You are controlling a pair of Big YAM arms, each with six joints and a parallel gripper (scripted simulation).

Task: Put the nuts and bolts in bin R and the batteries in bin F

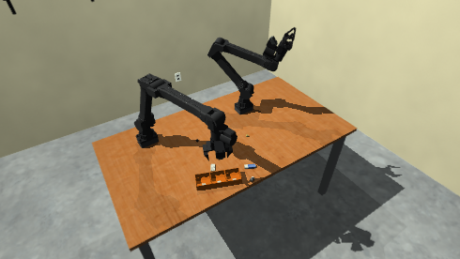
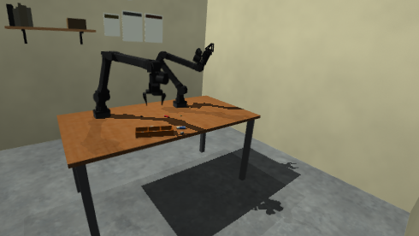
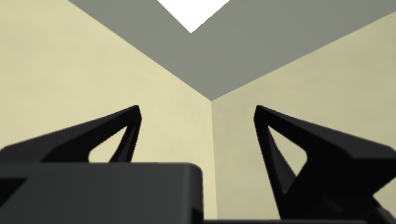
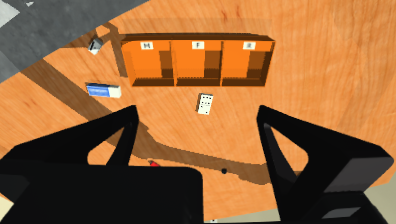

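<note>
Now: the brass nut 280 mm behind my right hand, 340 mm to the left of it and 220 mm below it. Also, from my right hand: blue battery: 40 mm behind, 210 mm to the left, 220 mm below; orange bin unit: 30 mm behind, 10 mm to the left, 200 mm below; white domino: 130 mm behind, 20 mm to the left, 220 mm below.
</note>
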